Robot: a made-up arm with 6 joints. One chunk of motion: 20 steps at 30 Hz.
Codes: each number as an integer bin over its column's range. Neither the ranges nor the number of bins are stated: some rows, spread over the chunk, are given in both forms.
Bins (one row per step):
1: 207 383 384 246 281 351
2: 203 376 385 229 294 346
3: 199 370 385 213 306 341
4: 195 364 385 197 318 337
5: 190 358 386 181 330 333
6: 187 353 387 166 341 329
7: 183 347 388 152 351 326
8: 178 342 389 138 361 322
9: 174 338 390 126 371 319
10: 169 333 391 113 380 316
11: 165 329 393 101 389 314
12: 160 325 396 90 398 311
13: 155 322 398 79 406 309
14: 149 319 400 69 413 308
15: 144 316 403 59 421 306
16: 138 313 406 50 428 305
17: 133 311 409 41 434 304
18: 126 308 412 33 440 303
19: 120 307 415 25 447 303
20: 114 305 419 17 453 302
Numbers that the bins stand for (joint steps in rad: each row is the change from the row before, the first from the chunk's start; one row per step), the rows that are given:
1: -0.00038 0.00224 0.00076 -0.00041 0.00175 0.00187
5: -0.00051 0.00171 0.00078 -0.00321 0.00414 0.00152
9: -0.00064 0.00128 0.00082 -0.00558 0.00615 0.00124
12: -0.00075 0.00100 0.00087 -0.00713 0.00747 0.00109
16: -0.00092 0.00074 0.00097 -0.00885 0.00894 0.00097
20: -0.00111 0.00057 0.00110 -0.01027 0.01016 0.00091
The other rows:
2: -0.00041 0.00209 0.00077 -0.00114 0.00238 0.00177
3: -0.00044 0.00196 0.00077 -0.00183 0.00297 0.00167
4: -0.00047 0.00184 0.00077 -0.00252 0.00356 0.00159
6: -0.00054 0.00160 0.00079 -0.00385 0.00468 0.00144
7: -0.00057 0.00147 0.00080 -0.00446 0.00517 0.00138
8: -0.00061 0.00136 0.00081 -0.00506 0.00566 0.00130
10: -0.00068 0.00117 0.00083 -0.00614 0.00659 0.00118
11: -0.00071 0.00108 0.00085 -0.00665 0.00703 0.00114
13: -0.00079 0.00093 0.00089 -0.00760 0.00786 0.00105
14: -0.00083 0.00087 0.00091 -0.00803 0.00821 0.00103
15: -0.00087 0.00080 0.00094 -0.00846 0.00860 0.00099
17: -0.00096 0.00069 0.00100 -0.00923 0.00923 0.00095
18: -0.00101 0.00063 0.00103 -0.00958 0.00953 0.00093
19: -0.00106 0.00061 0.00106 -0.00992 0.00987 0.00093

